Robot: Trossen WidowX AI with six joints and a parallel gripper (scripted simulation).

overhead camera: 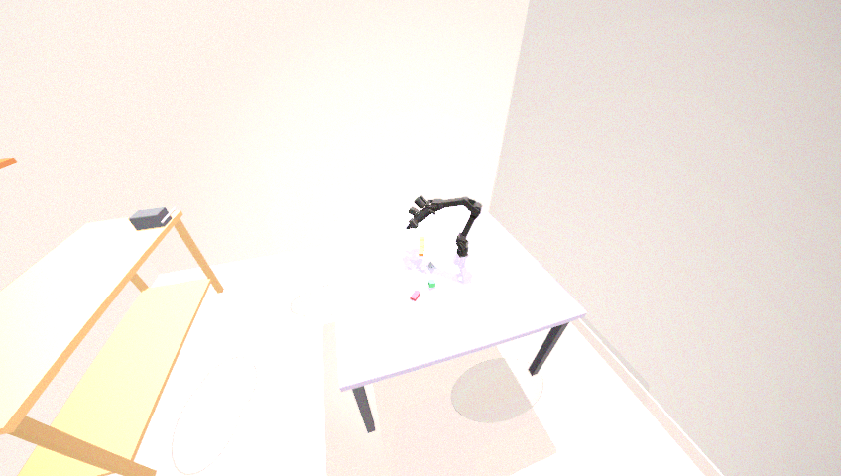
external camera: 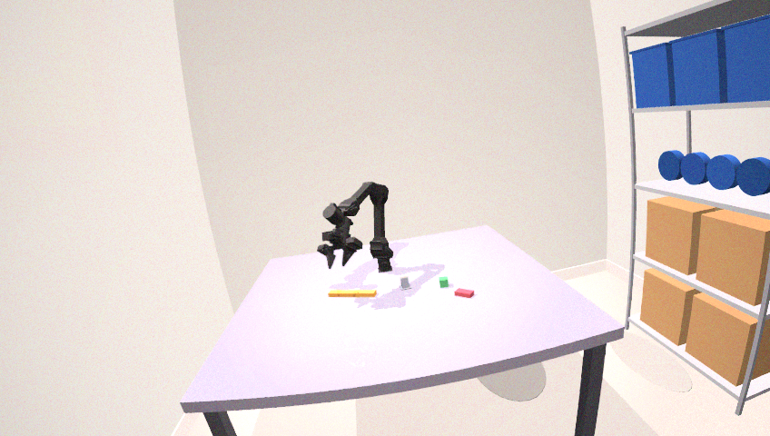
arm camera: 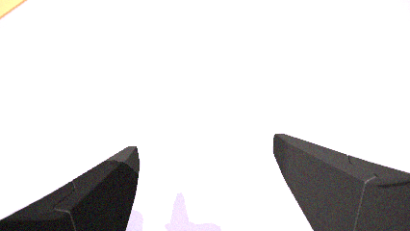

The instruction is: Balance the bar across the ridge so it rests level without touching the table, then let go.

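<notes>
The bar is 150 mm below my gripper tip, 90 mm behind it and 30 mm to the left of it. Round my gripper tip: red block 450 mm to the left, 150 mm below, 80 mm ahead; green cube 400 mm to the left, 140 mm below, 40 mm behind.
</notes>
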